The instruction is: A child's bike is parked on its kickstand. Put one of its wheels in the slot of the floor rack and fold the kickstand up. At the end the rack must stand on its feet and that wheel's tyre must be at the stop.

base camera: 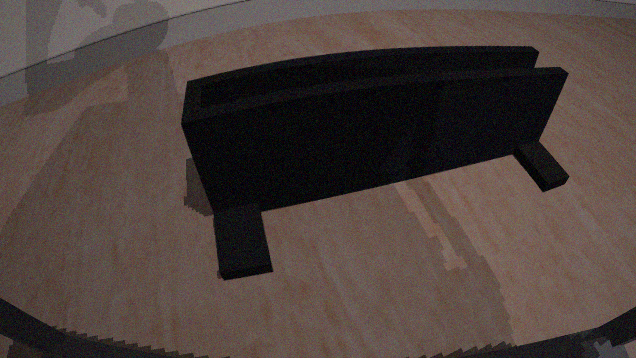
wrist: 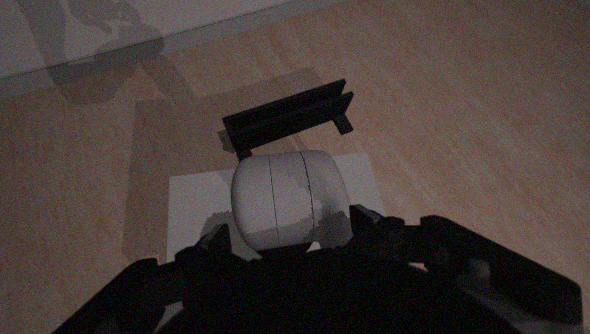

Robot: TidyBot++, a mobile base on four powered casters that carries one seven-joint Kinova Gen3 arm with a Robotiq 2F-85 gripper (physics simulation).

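Frame: origin at the arm's base, x ahead, y left, z up, level; millimetres.
Seen in the pictures: gripper, fingertip midpoint: (wrist: 291,227).
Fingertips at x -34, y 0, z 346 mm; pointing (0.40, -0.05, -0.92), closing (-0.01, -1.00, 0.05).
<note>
A point is followed by its place in that frame.
The black floor rack (base camera: 370,135) @(x 411, y -47, z -302 mm) (wrist: 295,122) @(x 430, y -120, z -296 mm) stands upright on the wood floor, its long slot facing up between two side plates. In the base camera view its near feet show at the left and right ends. The slot holds no wheel. My gripper (wrist: 291,227) @(x -34, y 0, z 346 mm) is open, its fingers wide apart at the bottom of the wrist view, with no bike part between the fingertips. It hangs high above my own base, on the near side of the rack. The child's bike, its wheels and its kickstand do not show in either view.
My own base, a white deck (wrist: 187,200), and a rounded grey-white arm part (wrist: 290,200) @(x -12, y -3, z 329 mm) show below the gripper in the wrist view. A wall with a grey baseboard (base camera: 200,25) @(x 996, y 351, z -355 mm) (wrist: 210,42) @(x 1029, y 242, z -394 mm) runs behind the rack. Shadows of the arm fall on floor and wall.
</note>
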